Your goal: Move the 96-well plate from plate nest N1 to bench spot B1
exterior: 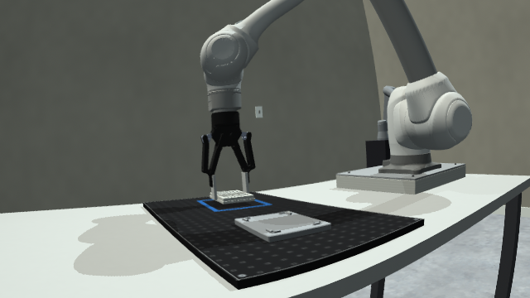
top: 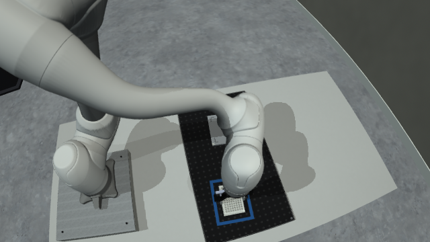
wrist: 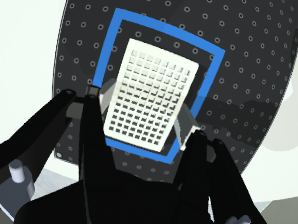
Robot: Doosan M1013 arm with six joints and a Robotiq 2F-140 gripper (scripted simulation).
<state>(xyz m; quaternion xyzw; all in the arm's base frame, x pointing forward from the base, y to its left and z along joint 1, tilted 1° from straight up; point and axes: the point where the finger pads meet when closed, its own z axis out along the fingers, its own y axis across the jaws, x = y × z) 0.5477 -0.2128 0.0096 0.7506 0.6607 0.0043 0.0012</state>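
Now: hand 20 mm above the white 96-well plate. Round my hand: grey plate nest N1: 330 mm to the left, 60 mm ahead, 30 mm below.
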